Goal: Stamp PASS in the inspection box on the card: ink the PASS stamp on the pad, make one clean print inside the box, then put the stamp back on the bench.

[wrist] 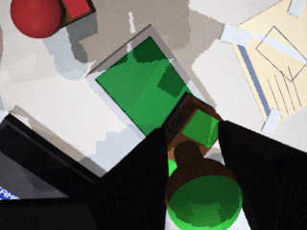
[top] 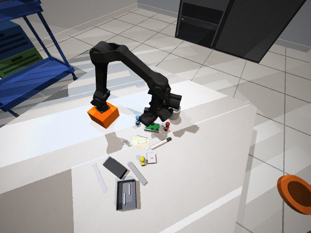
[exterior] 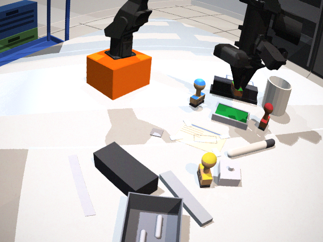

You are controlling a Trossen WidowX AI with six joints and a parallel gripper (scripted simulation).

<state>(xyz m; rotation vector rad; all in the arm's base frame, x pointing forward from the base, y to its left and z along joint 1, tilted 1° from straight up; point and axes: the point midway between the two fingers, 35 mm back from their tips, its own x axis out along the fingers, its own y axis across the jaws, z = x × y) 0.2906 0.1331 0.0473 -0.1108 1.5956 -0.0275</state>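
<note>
Now: the green stamp 1 cm behind my gripper tip. Round my gripper tip: blue stamp (10 cm behind, 7 cm below, 2 cm to the right); then red stamp (7 cm to the left, 7 cm below, 6 cm ahead); then green ink pad (9 cm below, 1 cm to the left, 1 cm behind).
</note>
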